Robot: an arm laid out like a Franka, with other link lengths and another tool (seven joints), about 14 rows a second.
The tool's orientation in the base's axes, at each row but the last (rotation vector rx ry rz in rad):
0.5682 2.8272 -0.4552
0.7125 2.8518 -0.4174
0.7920 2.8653 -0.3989
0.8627 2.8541 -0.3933
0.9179 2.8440 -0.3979
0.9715 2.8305 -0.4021
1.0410 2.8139 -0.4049
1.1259 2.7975 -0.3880
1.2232 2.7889 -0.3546
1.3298 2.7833 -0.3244
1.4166 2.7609 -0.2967
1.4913 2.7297 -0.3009
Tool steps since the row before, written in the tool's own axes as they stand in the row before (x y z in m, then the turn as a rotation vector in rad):
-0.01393 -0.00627 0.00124 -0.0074 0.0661 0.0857
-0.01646 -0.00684 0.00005 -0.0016 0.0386 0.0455
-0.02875 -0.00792 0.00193 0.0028 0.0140 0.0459
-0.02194 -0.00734 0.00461 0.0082 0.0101 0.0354
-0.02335 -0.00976 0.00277 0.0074 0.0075 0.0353
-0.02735 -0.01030 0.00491 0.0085 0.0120 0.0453
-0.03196 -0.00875 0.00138 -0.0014 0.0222 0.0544
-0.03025 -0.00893 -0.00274 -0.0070 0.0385 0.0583
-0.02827 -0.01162 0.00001 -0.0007 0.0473 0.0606
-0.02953 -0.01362 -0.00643 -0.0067 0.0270 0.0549
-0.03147 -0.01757 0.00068 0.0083 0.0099 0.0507
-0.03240 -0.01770 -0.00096 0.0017 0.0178 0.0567
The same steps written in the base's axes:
0.01019 -0.01063 0.00426 0.0467 0.0262 -0.0943
0.01104 -0.01294 0.00532 0.0244 0.0179 -0.0514
0.02047 -0.02099 0.00576 0.0079 -0.0004 -0.0474
0.01428 -0.01871 0.00154 0.0007 0.0023 -0.0376
0.01321 -0.02138 0.00405 -0.0002 -0.0001 -0.0368
0.01529 -0.02522 0.00292 0.0020 0.0010 -0.0476
0.01853 -0.02665 0.00682 0.0163 -0.0003 -0.0565
0.01564 -0.02562 0.01006 0.0316 0.0062 -0.0624
0.01068 -0.02786 0.00663 0.0338 0.0159 -0.0672
0.00847 -0.02959 0.01231 0.0222 0.0001 -0.0574
0.00424 -0.03537 0.00550 -0.0002 0.0032 -0.0522
0.00293 -0.03610 0.00723 0.0096 0.0008 -0.0587

